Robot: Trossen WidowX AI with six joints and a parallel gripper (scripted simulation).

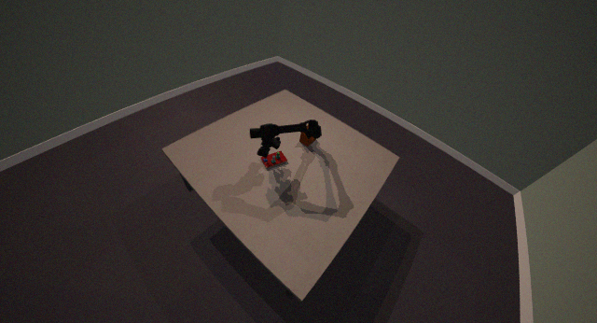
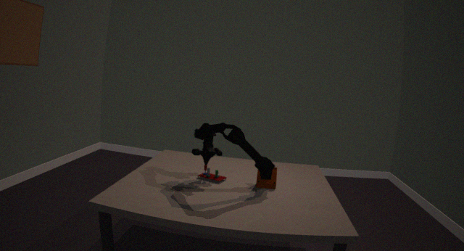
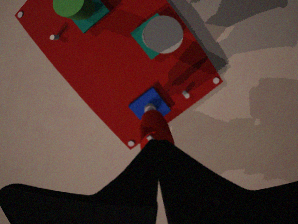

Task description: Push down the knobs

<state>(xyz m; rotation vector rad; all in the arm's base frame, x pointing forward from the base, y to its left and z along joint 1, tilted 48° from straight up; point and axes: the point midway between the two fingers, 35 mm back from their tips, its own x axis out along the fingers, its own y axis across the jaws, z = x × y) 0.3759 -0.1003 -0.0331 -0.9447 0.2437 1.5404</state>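
The green knob is 80 mm behind my gripper tip, 50 mm to the left of it and 30 mm below it. The rest, counted from my gripper tip: red knob 10 mm below.
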